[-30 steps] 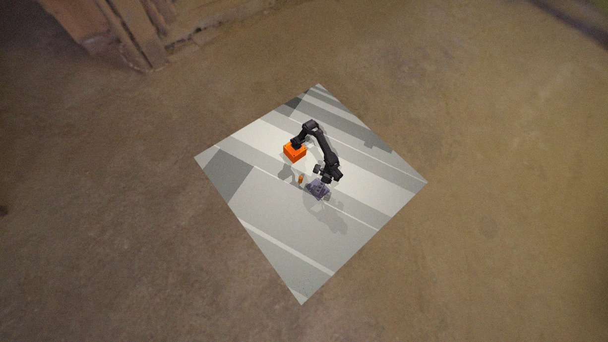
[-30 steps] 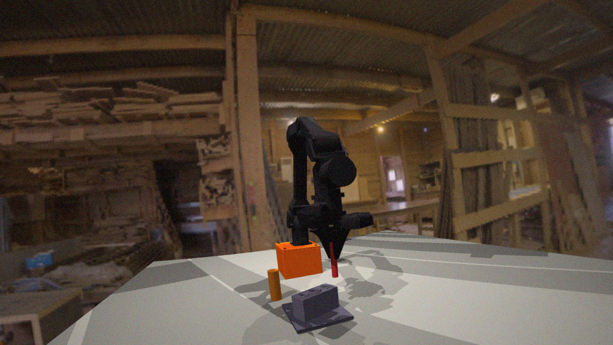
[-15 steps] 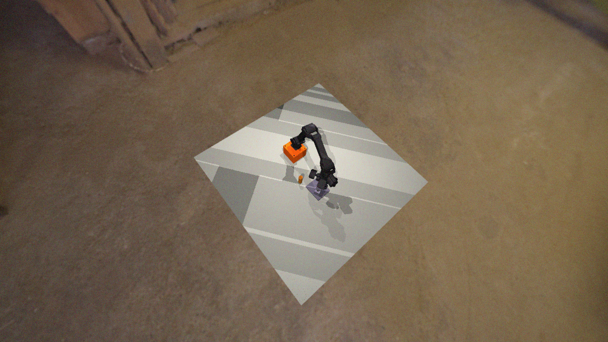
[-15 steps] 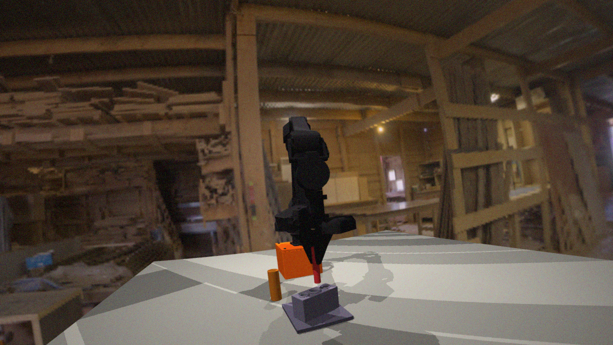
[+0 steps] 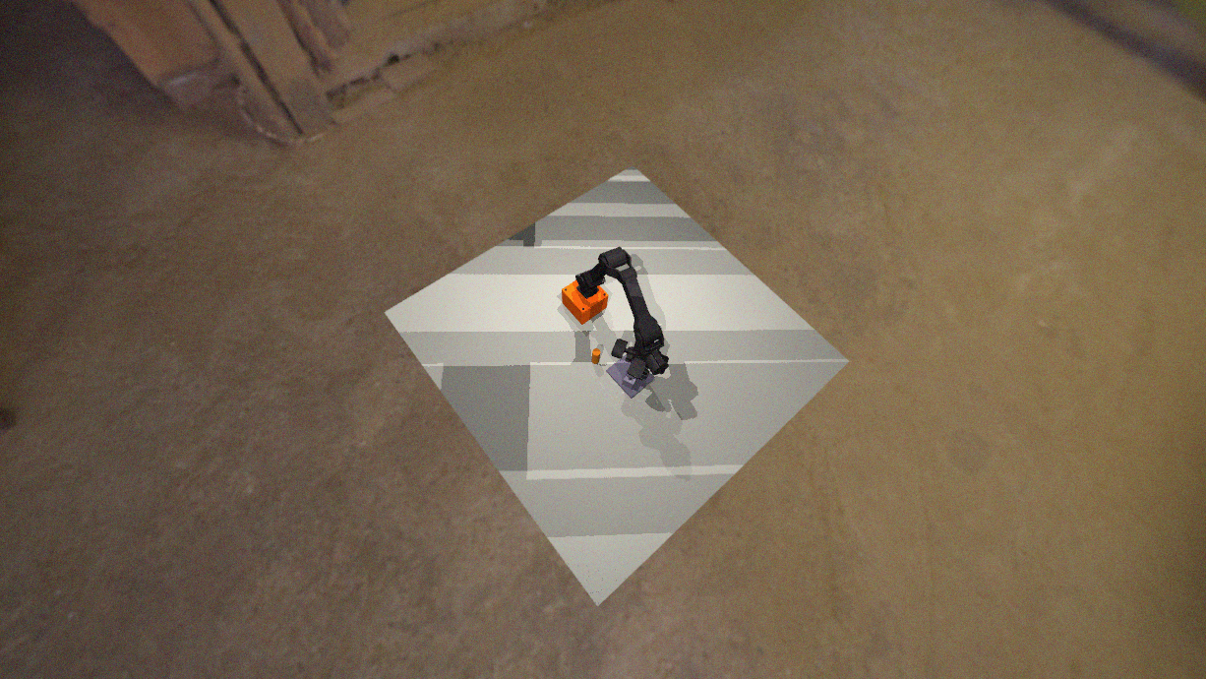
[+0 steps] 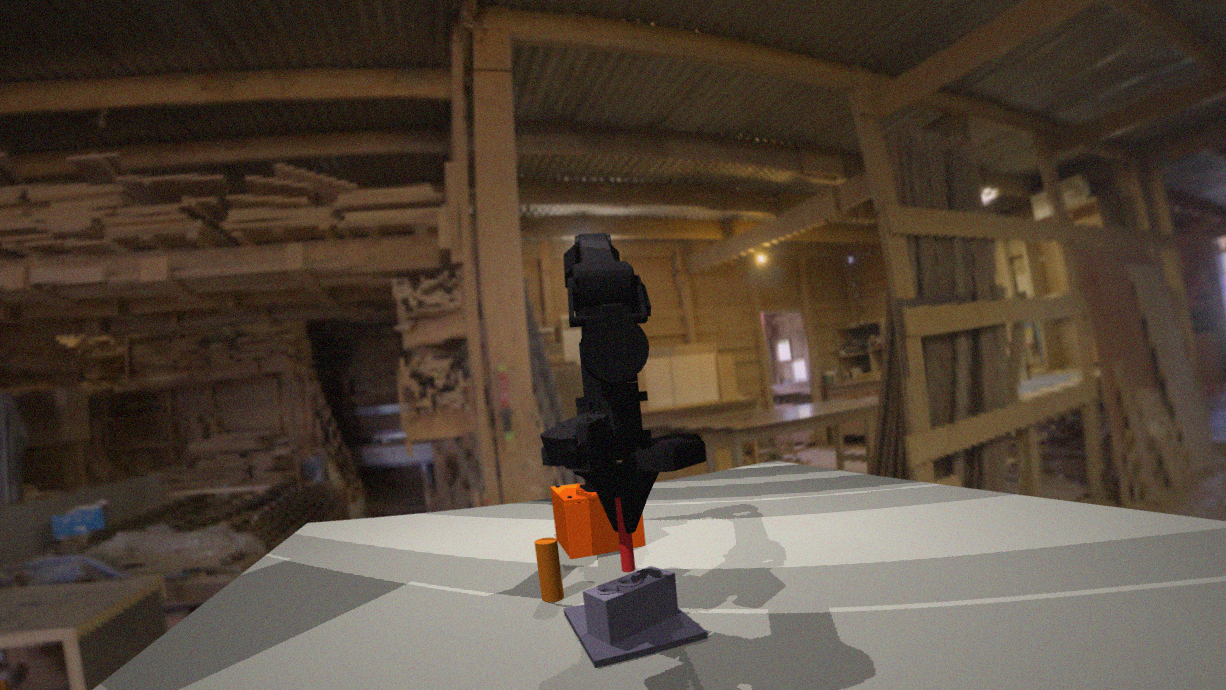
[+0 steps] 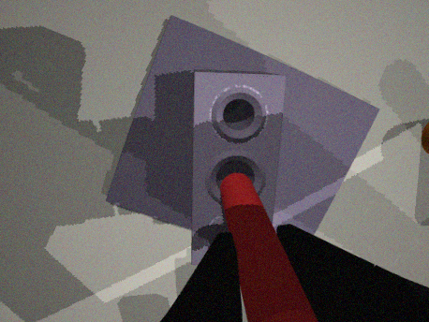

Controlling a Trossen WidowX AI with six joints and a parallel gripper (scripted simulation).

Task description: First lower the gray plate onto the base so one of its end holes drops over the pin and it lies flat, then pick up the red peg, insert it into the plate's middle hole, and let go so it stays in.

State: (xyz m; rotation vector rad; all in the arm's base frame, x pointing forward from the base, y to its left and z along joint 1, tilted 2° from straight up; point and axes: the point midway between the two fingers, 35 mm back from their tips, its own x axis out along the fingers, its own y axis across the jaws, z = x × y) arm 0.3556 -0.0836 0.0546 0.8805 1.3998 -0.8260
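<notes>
My gripper tip is now right at the red peg. From my gripper tip the other things lie so: orange cylinder: 14 cm behind, 8 cm below, 6 cm to the right; then purple-gray base: 11 cm below, 1 cm to the left, 1 cm behind; then gray plate: 7 cm below.
</notes>
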